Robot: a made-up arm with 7 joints.
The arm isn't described. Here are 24 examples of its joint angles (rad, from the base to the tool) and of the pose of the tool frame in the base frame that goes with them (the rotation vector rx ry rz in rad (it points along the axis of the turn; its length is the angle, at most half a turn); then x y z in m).
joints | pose
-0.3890 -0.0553 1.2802 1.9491 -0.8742 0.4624 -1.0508 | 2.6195 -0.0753 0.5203 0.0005 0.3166 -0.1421
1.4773 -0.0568 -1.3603 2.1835 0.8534 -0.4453 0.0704 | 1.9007 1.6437 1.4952 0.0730 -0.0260 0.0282
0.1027 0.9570 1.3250 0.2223 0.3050 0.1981 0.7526 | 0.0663 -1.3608 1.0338 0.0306 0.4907 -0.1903
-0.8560 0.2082 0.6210 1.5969 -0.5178 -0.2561 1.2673 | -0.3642 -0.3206 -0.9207 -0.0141 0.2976 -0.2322
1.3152 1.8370 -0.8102 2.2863 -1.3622 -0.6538 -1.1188 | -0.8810 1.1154 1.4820 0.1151 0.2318 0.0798
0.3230 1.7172 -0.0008 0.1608 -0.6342 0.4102 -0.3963 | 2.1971 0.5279 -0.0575 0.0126 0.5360 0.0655
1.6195 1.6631 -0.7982 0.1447 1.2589 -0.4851 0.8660 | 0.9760 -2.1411 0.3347 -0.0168 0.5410 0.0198
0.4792 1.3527 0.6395 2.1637 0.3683 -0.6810 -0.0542 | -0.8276 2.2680 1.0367 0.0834 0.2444 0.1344
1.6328 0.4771 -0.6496 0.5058 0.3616 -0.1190 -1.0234 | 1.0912 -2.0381 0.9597 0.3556 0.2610 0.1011
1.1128 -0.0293 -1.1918 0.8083 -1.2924 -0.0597 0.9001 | 1.0897 -0.3615 -2.4515 0.3236 -0.0054 -0.0986
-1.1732 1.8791 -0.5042 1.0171 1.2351 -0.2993 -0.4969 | 1.0517 -0.3190 -0.6859 0.0703 0.4572 -0.1355
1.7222 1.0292 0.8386 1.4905 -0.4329 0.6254 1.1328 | 0.7918 -2.4171 0.3540 -0.0401 0.4025 0.1316
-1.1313 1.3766 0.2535 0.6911 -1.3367 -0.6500 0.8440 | -0.3690 1.4425 -1.7739 0.0208 0.4957 -0.1295
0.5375 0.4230 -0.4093 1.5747 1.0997 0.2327 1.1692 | -1.7118 -1.4157 -0.9676 0.2696 0.1481 -0.0863
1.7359 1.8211 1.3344 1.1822 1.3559 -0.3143 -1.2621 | 0.9027 0.9305 -1.0594 -0.2500 0.3619 0.0032
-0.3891 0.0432 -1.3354 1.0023 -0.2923 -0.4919 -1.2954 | -0.0645 -1.3953 -0.2787 -0.0819 -0.0123 -0.3056
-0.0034 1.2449 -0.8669 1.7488 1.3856 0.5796 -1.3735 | 1.0081 -0.2930 -0.0672 0.1295 0.2449 -0.1971
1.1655 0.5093 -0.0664 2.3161 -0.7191 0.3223 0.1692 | -1.6417 2.6101 0.2664 0.1103 0.1614 0.1157
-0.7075 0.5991 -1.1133 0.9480 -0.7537 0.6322 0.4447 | -0.1781 0.7928 -1.8081 -0.1685 0.1970 -0.3098
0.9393 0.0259 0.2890 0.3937 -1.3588 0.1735 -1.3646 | 2.0241 -1.4517 0.0131 0.3550 0.1740 -0.1666
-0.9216 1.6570 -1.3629 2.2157 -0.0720 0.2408 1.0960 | -1.6490 1.1150 -1.2422 -0.1013 0.2293 -0.1192
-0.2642 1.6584 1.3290 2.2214 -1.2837 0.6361 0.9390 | 2.5864 -0.7403 -0.3585 0.0803 0.2008 0.1478
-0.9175 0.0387 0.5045 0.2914 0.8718 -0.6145 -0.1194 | 1.0282 -0.0224 1.0051 -0.2794 0.1852 -0.2786
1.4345 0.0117 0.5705 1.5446 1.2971 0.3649 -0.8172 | -1.4496 -1.7592 1.2418 0.2224 0.2544 0.1430
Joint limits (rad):
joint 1: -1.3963..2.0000
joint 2: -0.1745..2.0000
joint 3: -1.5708..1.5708
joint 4: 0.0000..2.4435
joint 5: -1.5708..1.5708
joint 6: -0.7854..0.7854
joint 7: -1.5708..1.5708
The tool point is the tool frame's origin. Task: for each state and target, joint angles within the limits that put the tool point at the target. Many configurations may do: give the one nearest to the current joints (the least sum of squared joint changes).
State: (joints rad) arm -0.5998 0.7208 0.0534 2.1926 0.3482 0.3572 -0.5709
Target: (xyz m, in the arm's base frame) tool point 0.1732 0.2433 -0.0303
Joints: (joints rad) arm -0.0401 0.9747 0.2132 2.0807 0.3482 0.3572 -0.5709
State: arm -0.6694 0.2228 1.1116 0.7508 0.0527 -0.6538 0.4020
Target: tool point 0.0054 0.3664 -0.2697
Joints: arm -0.3559 0.2953 0.9616 1.0106 0.0527 -0.6538 0.4020
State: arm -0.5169 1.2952 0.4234 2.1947 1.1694 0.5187 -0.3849
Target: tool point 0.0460 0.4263 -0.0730
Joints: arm -0.7603 0.7898 1.1468 1.4720 1.1694 0.5187 -0.3849
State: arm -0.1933 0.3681 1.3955 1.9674 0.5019 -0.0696 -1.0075
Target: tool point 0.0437 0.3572 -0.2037
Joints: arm -0.1157 0.1144 1.2347 1.4545 0.5019 -0.0696 -1.0075
